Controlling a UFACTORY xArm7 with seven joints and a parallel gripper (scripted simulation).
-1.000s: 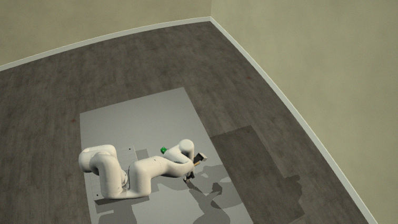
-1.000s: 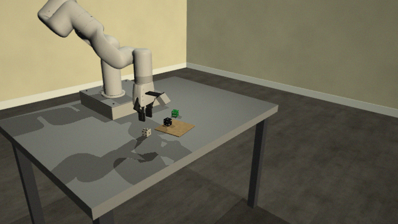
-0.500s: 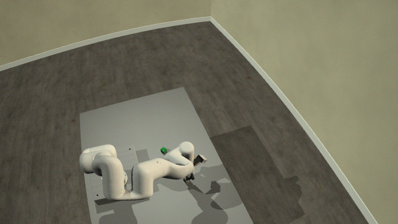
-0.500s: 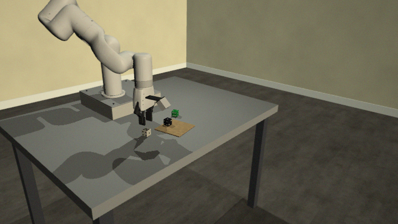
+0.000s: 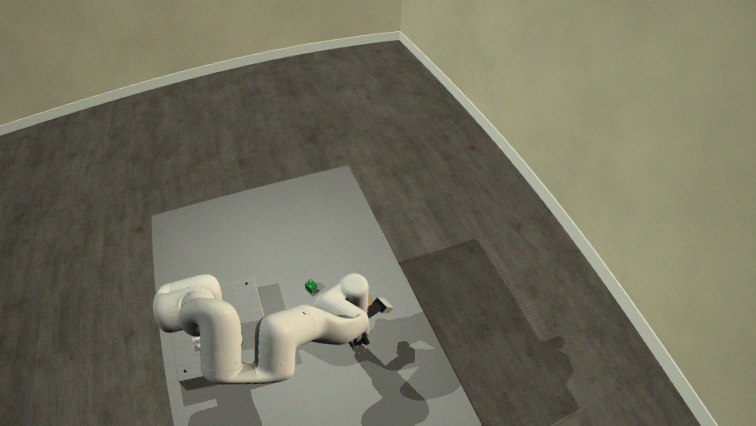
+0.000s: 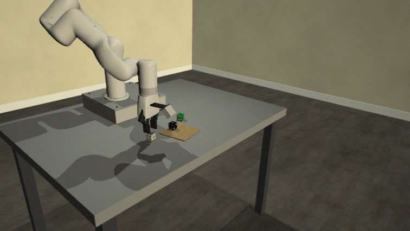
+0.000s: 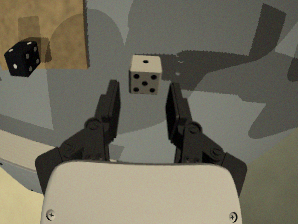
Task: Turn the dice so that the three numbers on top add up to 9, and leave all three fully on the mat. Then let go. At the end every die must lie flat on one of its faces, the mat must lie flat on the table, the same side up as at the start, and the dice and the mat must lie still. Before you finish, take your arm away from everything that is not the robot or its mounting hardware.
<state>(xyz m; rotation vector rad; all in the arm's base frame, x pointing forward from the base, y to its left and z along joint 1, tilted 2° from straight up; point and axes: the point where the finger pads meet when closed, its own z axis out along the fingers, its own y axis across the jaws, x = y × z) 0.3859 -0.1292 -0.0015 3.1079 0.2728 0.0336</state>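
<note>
Now: hand 50 mm above the white die. Round my hand: black die: 140 mm to the left, 40 mm below; then green die: 250 mm to the left, 50 mm below, 40 mm behind; then tan mat: 140 mm to the left, 60 mm below, 50 mm ahead.
</note>
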